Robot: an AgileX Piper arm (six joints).
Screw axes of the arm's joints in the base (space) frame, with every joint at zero. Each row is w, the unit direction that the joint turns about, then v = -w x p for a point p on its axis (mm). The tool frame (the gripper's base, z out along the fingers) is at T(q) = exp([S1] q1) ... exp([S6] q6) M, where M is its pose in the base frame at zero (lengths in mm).
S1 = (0, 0, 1, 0.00, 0.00, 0.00)
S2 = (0, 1, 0, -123.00, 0.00, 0.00)
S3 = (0, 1, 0, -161.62, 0.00, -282.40)
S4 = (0.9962, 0, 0.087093, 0.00, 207.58, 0.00)
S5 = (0, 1, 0, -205.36, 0.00, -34.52)
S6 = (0.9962, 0, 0.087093, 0.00, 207.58, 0.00)
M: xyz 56.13 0.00 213.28 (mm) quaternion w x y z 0.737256 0 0.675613 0
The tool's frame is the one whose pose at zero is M.
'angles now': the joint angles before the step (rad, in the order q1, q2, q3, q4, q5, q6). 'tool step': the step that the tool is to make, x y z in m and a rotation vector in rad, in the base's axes. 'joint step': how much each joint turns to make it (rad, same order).
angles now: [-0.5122 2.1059 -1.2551 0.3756 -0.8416 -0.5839]
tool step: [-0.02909 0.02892 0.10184 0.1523 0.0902 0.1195]
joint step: [0.0000 -0.3289 -0.0001 0.1013 0.5012 -0.1113]
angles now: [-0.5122 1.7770 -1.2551 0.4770 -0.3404 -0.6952]
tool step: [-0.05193 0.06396 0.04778 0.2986 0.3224 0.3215]
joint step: [0.0000 -0.2789 0.0025 -0.0413 0.7802 0.0421]
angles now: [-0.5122 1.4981 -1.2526 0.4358 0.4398 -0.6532]
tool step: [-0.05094 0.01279 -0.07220 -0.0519 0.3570 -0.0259]
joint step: [0.0040 -0.0878 0.2947 -0.4048 0.0584 0.2249]
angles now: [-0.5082 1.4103 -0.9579 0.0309 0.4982 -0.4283]
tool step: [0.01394 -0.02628 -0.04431 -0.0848 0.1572 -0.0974]
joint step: [0.0000 0.1633 -0.0048 -0.4050 -0.0355 0.3497]
